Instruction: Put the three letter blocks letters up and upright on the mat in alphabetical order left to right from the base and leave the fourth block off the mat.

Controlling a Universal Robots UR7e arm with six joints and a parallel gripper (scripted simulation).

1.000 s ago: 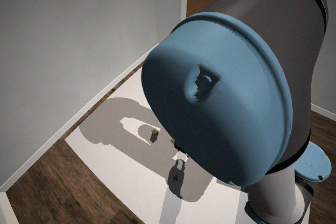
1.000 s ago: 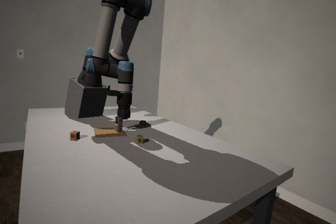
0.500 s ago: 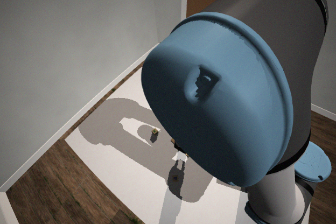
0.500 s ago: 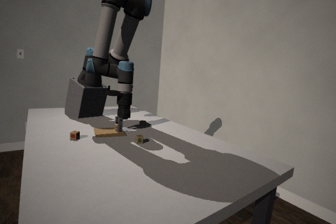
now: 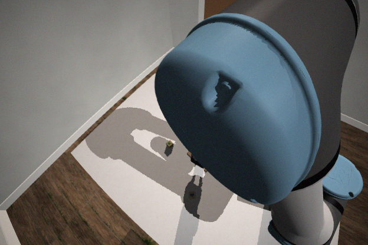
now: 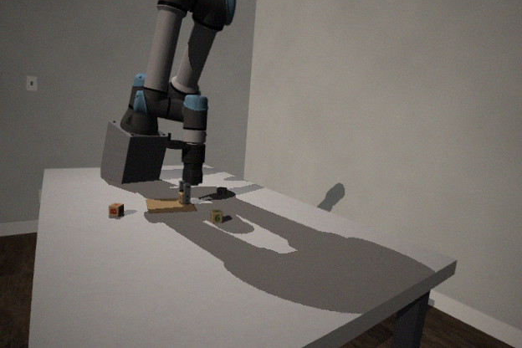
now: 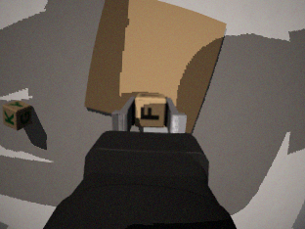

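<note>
The tan mat is 50 mm to the right of my hand, 20 mm below it and 10 mm ahead of it. Round my hand: block 210 mm to the right, 60 mm ahead, 10 mm below.
</note>
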